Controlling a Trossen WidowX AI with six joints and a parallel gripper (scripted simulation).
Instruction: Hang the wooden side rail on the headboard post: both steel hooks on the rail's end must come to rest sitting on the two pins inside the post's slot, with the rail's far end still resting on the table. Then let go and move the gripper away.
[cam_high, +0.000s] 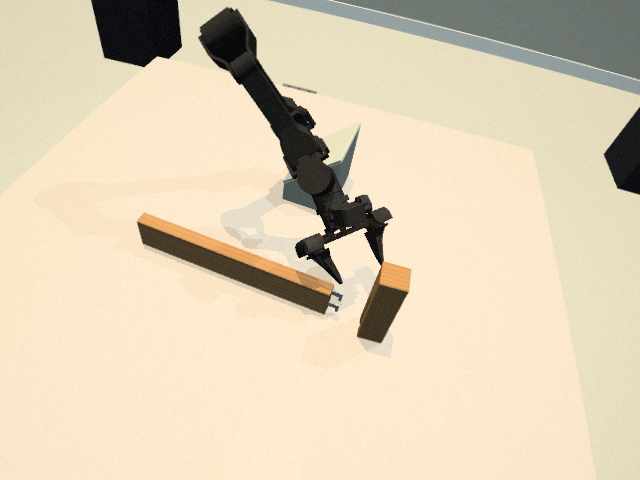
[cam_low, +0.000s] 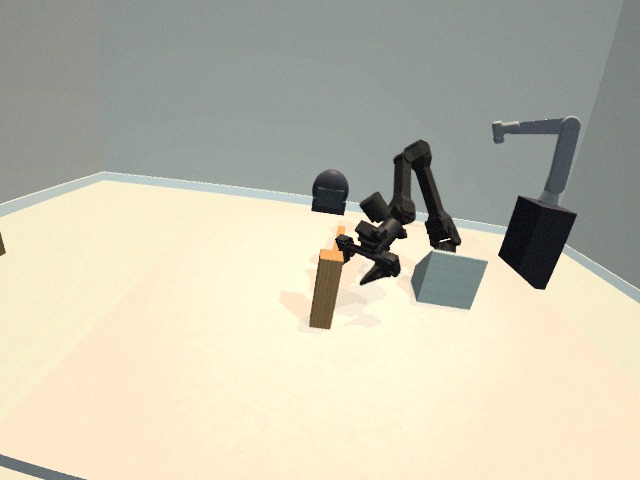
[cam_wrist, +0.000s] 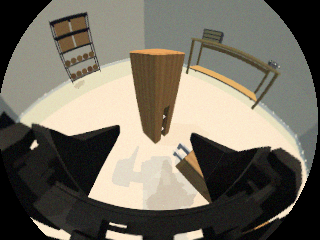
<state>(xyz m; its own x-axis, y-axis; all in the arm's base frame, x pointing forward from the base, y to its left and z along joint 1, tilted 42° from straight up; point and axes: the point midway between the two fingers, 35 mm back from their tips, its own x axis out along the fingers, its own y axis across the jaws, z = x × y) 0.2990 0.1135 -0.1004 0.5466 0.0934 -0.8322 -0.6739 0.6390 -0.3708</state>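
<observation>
My gripper tip is now 5 cm short of the headboard post, 5 cm to the right of it and 2 cm above it.
</observation>
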